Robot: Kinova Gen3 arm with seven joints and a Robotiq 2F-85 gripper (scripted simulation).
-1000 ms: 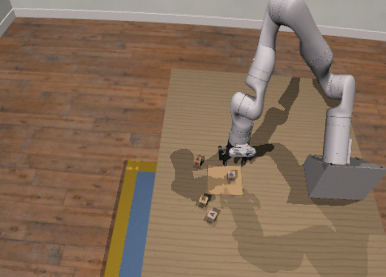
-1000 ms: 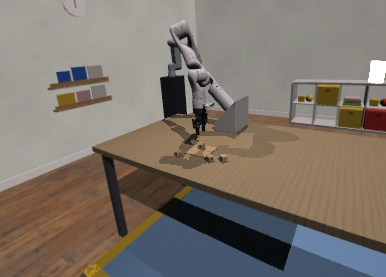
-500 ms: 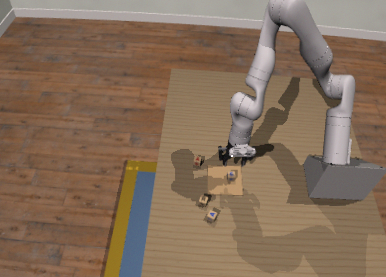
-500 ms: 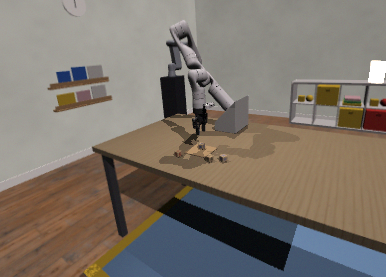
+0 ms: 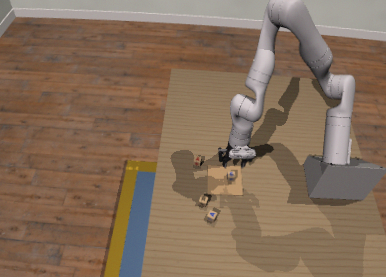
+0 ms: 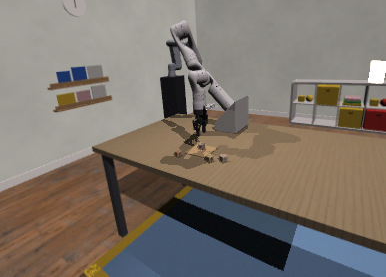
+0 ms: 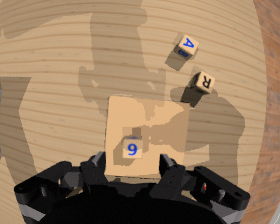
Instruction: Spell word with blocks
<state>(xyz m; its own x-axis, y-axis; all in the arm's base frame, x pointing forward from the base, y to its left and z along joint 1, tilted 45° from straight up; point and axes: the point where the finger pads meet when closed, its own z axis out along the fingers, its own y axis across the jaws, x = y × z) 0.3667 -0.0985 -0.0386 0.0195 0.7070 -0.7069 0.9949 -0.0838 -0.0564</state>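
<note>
Now: the tan mat 100 mm below my hand, 20 mm ahead of it and 10 mm to the left of it. The rest, counted from my hand: R block 120 mm ahead, 110 mm to the left, 90 mm below.
</note>
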